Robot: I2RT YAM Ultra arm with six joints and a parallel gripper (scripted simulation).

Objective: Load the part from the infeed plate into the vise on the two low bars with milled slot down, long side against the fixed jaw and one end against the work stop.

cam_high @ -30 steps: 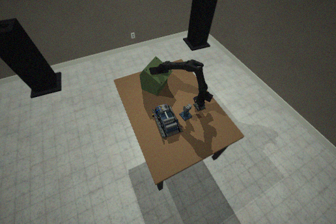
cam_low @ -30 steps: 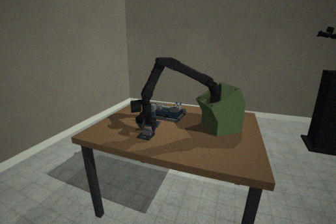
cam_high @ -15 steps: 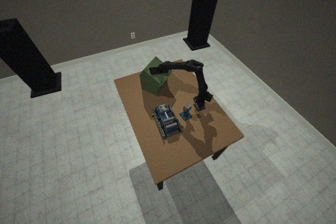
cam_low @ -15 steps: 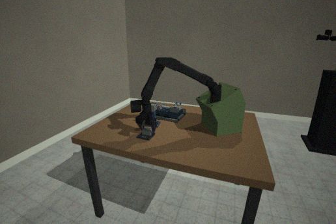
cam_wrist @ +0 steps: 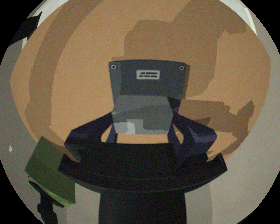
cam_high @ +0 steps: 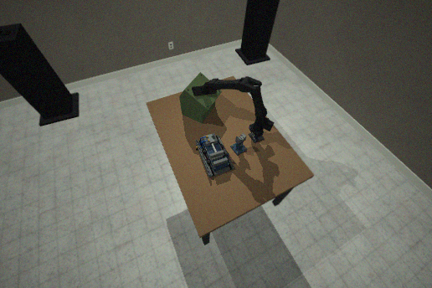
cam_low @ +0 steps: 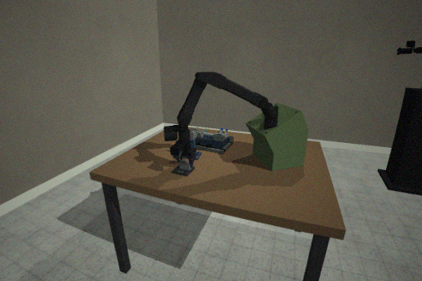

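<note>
The part lies right at my hand. From my hand the other things lie so: vise 4 cm ahead, 35 cm to the right, 2 cm above; then infeed plate 1 cm ahead, 2 cm to the left, 2 cm below.
</note>
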